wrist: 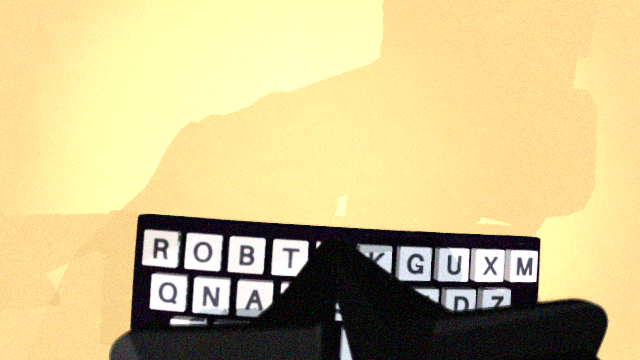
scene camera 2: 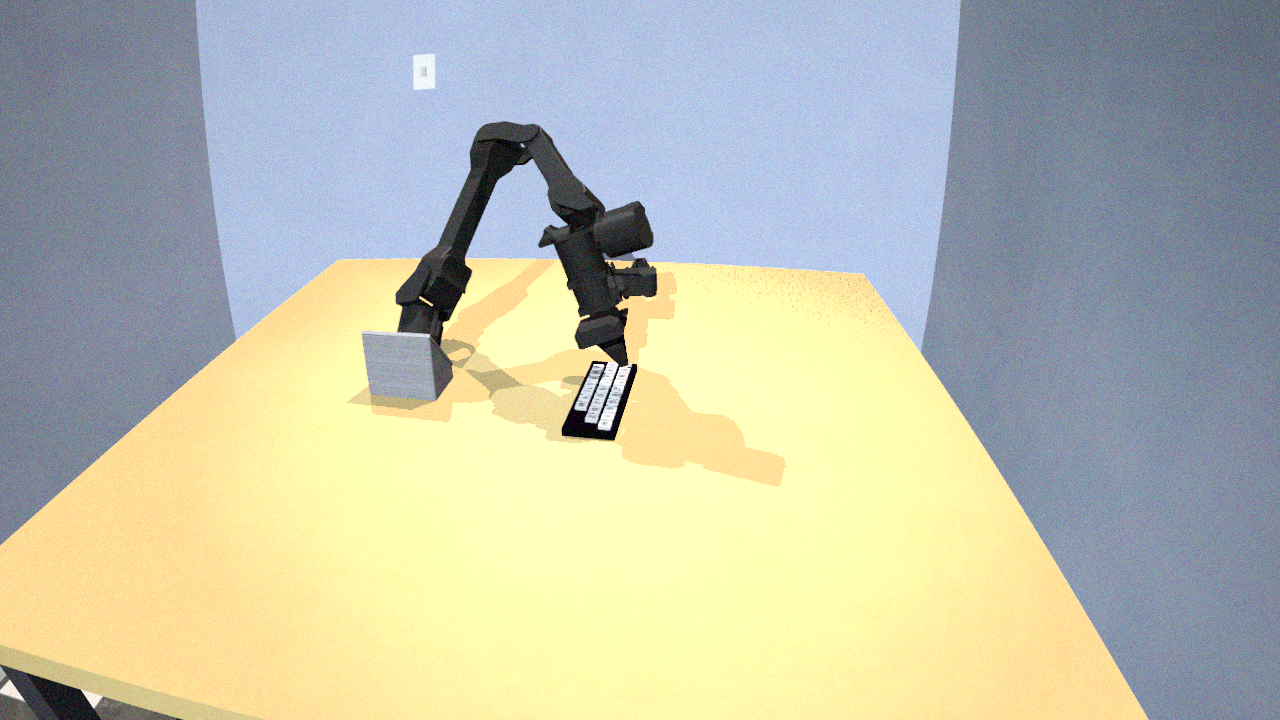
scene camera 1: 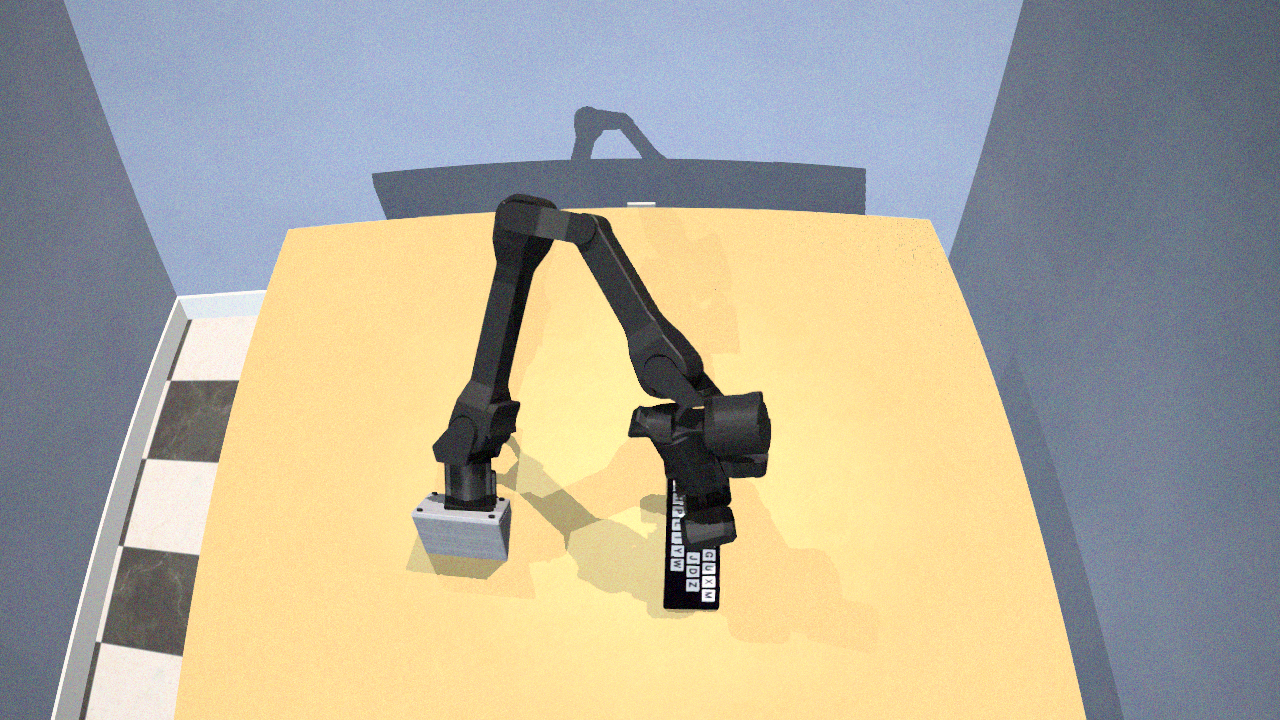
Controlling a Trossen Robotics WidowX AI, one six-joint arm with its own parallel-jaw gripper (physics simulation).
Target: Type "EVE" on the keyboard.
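Pixels of known places: gripper, fingertip midpoint: [wrist: 332,251] [scene camera 2: 624,365]; arm's base at its link origin: [scene camera 2: 414,348] [scene camera 1: 468,504].
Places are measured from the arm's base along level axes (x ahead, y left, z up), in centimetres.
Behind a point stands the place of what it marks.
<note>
The black keyboard [scene camera 1: 676,596] @[x 25.6, y -13.0, z -4.8 cm] [scene camera 2: 581,430] @[x 26.6, y -14.5, z -4.9 cm] [wrist: 200,226] @[x 33.3, y 3.0, z -4.9 cm] with white letter keys lies on the table. My gripper [scene camera 2: 623,361] @[x 32.1, y -2.9, z -0.8 cm] [wrist: 332,251] @[x 32.1, y -2.9, z -0.8 cm] is shut and empty, its tips pointing down over the keyboard's top row. In the wrist view the tips cover the E key's place between the T key [wrist: 287,258] @[x 31.5, y -1.1, z -4.3 cm] and the K key [wrist: 378,257] @[x 31.1, y -5.5, z -4.4 cm]. I cannot tell if they touch or press a key. The third row is mostly hidden behind the fingers, and no V is readable. In scene camera 1 my arm hides the fingertips and the keyboard's far part.
The arm's grey base block [scene camera 1: 460,534] @[x -1.2, y -4.9, z 0.7 cm] [scene camera 2: 400,367] @[x -1.0, y -5.0, z -0.8 cm] stands left of the keyboard on the wooden table [scene camera 1: 313,626] @[x -24.4, y -16.4, z -5.9 cm] [scene camera 2: 447,555] @[x 13.4, y -40.1, z -6.0 cm]. Blue-grey walls rise behind and at the sides. A white switch plate [scene camera 2: 423,71] is on the back wall.
</note>
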